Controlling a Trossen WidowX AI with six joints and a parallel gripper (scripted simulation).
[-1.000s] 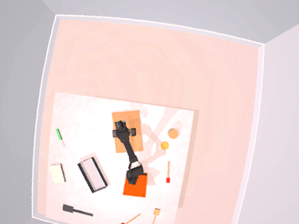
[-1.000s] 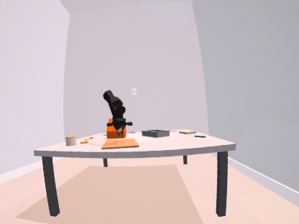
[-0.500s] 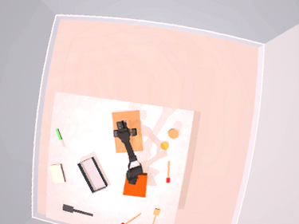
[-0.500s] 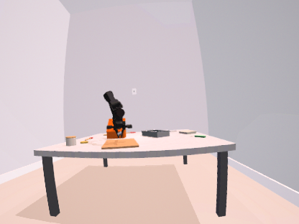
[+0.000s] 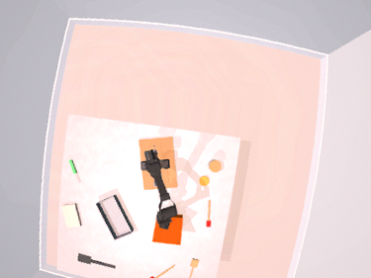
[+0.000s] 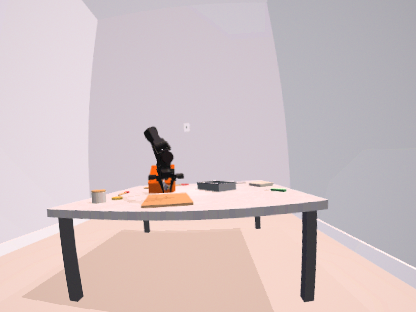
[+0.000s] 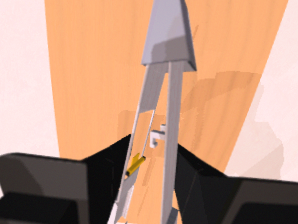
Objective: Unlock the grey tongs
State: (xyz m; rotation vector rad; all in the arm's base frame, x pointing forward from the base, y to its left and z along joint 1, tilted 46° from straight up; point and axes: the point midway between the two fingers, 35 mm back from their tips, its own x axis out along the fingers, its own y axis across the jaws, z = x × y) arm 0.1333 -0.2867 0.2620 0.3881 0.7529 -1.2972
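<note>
Right now the wooden board is 1 cm to the left of my gripper tip and 4 cm below it. From my gripper tip the other things lie so: roasting tin: 24 cm ahead, 46 cm to the left, 2 cm below; then red spatula: 15 cm behind, 89 cm to the left, 4 cm below; then cream block: 59 cm ahead, 55 cm to the left, 3 cm below.
</note>
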